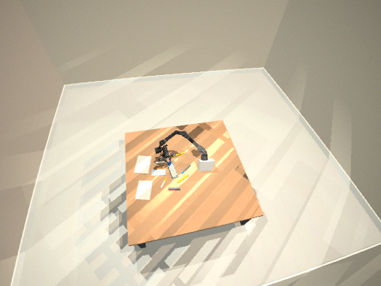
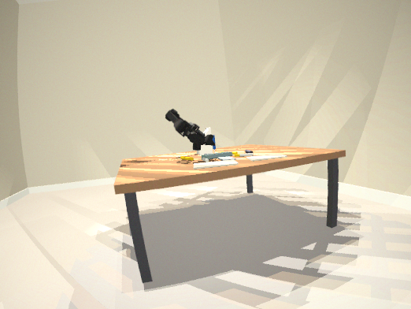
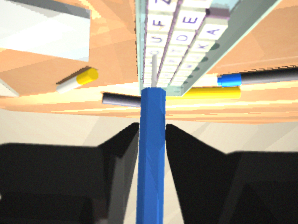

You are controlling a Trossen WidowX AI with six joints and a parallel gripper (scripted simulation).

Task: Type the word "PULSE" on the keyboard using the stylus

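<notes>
Now: the grey block 13 cm ahead of my gripper tip, 1 cm to the left of it and 8 cm below it. Also, from my gripper tip: blue stylus: 1 cm below.
</notes>
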